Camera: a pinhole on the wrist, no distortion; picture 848 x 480 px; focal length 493.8 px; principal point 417.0 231.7 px. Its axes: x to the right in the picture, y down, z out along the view. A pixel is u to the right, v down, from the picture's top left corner.
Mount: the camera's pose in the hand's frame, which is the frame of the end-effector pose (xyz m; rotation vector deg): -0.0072 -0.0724 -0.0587 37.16 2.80 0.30
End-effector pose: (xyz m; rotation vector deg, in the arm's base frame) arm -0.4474 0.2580 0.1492 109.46 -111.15 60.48
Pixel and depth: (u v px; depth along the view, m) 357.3 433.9 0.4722
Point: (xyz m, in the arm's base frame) -0.1102 0.0406 -0.1207
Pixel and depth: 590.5 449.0 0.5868
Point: -0.0956 -0.2412 -0.0370
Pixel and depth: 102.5 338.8 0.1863
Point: -0.2485 0.2912 0.0435
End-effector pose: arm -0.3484 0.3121 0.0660 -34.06 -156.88 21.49
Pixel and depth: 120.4 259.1 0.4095
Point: -0.3592 -0.1138 -0.1618
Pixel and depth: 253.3 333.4 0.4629
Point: -0.4613 -0.0630 -0.2225
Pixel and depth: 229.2 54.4 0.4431
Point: -0.4535 -0.2079 -0.0120
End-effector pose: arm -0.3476 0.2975 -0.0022 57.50 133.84 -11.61
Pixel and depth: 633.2 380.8 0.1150
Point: -0.4306 0.2296 -0.0819
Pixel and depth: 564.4 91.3 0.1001
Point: -0.4703 0.2041 -0.0329
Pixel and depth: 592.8 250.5 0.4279
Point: -0.5303 0.0769 -0.3565
